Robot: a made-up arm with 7 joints.
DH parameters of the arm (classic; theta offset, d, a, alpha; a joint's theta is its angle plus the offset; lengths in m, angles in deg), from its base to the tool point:
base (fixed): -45 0 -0.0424 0
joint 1: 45 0.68 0 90
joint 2: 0 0.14 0.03 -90
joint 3: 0 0.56 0.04 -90
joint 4: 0 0.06 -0.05 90
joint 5: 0 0.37 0.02 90
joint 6: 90 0.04 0.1 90
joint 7: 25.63 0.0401 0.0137 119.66
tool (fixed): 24.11 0.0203 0 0
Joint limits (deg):
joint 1: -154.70..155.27
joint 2: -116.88..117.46
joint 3: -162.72..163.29
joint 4: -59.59..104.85
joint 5: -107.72..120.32
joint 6: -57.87..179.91
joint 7: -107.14..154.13
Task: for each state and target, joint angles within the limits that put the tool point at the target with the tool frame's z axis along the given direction. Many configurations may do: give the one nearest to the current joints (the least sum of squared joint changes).
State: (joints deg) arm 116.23 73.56 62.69 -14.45 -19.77 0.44 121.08
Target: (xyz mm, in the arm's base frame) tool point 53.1 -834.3 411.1 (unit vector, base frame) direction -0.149 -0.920 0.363
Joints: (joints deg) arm 108.43 108.47 92.85 34.93 1.35 -34.34 110.38
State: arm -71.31 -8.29 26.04 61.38 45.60 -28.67 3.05
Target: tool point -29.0 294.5 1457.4 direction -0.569 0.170 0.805
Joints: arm -26.67 35.09 32.41 70.63 68.93 -28.75 -23.60
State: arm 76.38 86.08 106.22 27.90 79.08 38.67 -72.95
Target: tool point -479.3 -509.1 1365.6 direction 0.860 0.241 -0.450
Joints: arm 56.97 40.16 102.14 29.32 83.82 23.62 -105.55
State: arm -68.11 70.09 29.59 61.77 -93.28 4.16 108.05
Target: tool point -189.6 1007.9 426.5 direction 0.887 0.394 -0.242
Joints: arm -77.30 117.46 24.53 39.10 -107.72 35.46 80.48
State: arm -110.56 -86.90 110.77 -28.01 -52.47 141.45 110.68
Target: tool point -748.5 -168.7 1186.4 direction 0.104 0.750 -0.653
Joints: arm -139.54 -58.23 91.06 -15.16 -71.05 132.21 123.81
